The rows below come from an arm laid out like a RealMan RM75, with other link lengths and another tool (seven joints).
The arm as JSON. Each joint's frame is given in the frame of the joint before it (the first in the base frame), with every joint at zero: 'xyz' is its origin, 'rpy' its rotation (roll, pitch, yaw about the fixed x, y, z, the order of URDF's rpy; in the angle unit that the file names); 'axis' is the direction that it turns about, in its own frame. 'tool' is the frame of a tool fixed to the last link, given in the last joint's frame.
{
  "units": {
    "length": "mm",
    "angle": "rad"
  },
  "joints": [
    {
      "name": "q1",
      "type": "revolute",
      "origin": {
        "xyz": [
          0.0,
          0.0,
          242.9
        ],
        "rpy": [
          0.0,
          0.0,
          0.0
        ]
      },
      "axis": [
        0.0,
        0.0,
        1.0
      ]
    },
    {
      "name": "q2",
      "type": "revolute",
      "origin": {
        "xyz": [
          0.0,
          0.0,
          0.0
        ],
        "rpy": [
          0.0,
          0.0,
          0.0
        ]
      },
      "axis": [
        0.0,
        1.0,
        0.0
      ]
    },
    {
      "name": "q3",
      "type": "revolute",
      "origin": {
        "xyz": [
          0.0,
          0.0,
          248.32
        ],
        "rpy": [
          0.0,
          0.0,
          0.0
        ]
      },
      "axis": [
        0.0,
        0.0,
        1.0
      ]
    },
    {
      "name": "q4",
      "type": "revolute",
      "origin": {
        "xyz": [
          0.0,
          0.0,
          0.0
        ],
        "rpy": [
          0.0,
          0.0,
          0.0
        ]
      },
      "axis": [
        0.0,
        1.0,
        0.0
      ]
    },
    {
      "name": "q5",
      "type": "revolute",
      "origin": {
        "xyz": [
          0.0,
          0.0,
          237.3
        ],
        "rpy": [
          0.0,
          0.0,
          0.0
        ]
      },
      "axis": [
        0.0,
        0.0,
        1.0
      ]
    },
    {
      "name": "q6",
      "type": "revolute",
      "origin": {
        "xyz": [
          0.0,
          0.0,
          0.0
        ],
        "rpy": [
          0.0,
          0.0,
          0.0
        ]
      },
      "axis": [
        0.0,
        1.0,
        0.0
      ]
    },
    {
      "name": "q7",
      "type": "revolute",
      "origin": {
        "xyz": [
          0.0,
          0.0,
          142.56
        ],
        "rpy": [
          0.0,
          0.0,
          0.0
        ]
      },
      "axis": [
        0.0,
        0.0,
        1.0
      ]
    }
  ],
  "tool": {
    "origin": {
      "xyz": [
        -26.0,
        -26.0,
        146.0
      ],
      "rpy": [
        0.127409,
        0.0,
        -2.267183
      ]
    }
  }
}
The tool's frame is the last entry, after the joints.
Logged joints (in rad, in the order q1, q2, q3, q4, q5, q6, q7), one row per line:
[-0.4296, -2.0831, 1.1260, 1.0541, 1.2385, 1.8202, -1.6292]
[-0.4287, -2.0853, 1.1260, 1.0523, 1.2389, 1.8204, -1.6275]
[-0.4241, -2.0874, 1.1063, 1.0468, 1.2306, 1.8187, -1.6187]
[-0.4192, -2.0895, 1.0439, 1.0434, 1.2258, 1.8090, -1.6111]
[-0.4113, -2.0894, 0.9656, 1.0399, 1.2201, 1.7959, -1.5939]
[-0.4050, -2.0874, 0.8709, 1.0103, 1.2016, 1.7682, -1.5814]
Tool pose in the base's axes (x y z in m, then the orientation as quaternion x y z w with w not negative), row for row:
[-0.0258, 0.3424, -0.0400, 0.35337, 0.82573, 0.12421, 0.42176]
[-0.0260, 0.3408, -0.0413, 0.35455, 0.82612, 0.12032, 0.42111]
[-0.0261, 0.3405, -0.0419, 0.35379, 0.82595, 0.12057, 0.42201]
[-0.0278, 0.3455, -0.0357, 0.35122, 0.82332, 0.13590, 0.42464]
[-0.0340, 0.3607, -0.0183, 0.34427, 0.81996, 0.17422, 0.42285]
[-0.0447, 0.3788, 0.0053, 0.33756, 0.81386, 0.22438, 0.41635]
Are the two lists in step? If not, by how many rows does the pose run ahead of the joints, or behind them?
The pose runs 1 row behind the joints: the pose in row i belongs to the joints in row i - 1.
